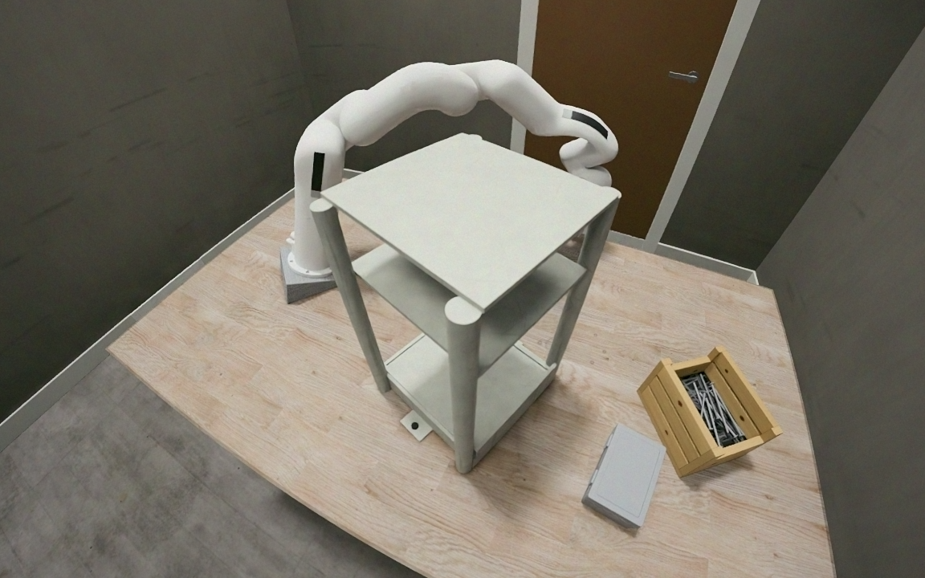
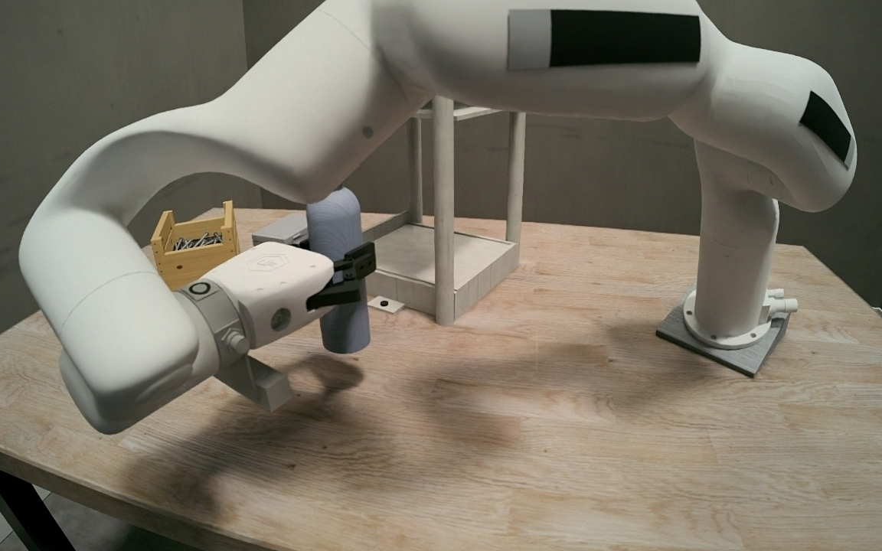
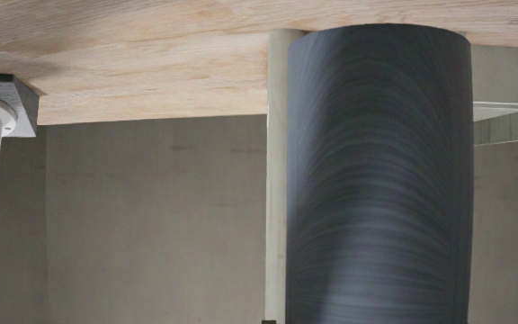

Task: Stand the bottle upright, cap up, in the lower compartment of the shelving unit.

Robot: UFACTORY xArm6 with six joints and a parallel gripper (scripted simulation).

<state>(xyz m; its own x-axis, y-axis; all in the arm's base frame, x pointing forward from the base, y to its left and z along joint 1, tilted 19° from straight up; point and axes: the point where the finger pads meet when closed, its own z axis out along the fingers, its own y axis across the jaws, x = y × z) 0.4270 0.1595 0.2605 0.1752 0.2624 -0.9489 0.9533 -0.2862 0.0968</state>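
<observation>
My gripper is now 30 cm to the left of the shelving unit, 3 cm below it and 1 cm short of it. From my hand the other things lie so: flat grey case: 34 cm to the right, 30 cm ahead, 13 cm below; crate: 40 cm ahead, 19 cm to the right, 11 cm below.
</observation>
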